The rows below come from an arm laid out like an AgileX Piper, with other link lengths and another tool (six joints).
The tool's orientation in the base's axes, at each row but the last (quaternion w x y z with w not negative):
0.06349, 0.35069, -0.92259, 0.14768
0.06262, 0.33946, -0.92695, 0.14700
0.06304, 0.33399, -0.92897, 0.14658
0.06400, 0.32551, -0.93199, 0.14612
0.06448, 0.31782, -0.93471, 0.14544
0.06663, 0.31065, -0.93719, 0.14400
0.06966, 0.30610, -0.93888, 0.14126
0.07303, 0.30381, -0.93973, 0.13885
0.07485, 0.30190, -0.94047, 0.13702
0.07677, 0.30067, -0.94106, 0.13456
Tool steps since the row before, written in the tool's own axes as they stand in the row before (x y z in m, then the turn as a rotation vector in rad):
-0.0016, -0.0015, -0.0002, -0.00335, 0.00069, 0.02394
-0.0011, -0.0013, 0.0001, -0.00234, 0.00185, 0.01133
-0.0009, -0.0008, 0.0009, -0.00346, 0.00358, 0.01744
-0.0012, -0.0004, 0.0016, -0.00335, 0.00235, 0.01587
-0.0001, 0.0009, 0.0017, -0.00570, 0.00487, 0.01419
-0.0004, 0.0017, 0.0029, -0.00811, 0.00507, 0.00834
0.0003, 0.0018, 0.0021, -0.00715, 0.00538, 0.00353
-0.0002, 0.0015, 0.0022, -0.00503, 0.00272, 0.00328
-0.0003, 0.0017, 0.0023, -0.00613, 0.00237, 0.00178
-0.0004, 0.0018, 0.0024, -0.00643, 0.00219, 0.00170
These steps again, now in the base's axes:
0.0022, 0.0000, 0.0002, 0.00171, -0.00499, -0.02360
0.0017, -0.0003, 0.0000, 0.00040, -0.00080, -0.01168
0.0012, -0.0003, -0.0009, 0.00004, -0.00077, -0.01812
0.0011, -0.0001, -0.0017, 0.00076, -0.00126, -0.01632
-0.0005, 0.0002, -0.0018, 0.00112, 0.00252, -0.01581
-0.0008, 0.0006, -0.0032, 0.00313, 0.00585, -0.01082
-0.0014, 0.0006, -0.0023, 0.00239, 0.00704, -0.00611
-0.0008, 0.0006, -0.0025, 0.00227, 0.00388, -0.00482
-0.0009, 0.0008, -0.0026, 0.00345, 0.00466, -0.00357
-0.0009, 0.0009, -0.0027, 0.00380, 0.00471, -0.00352

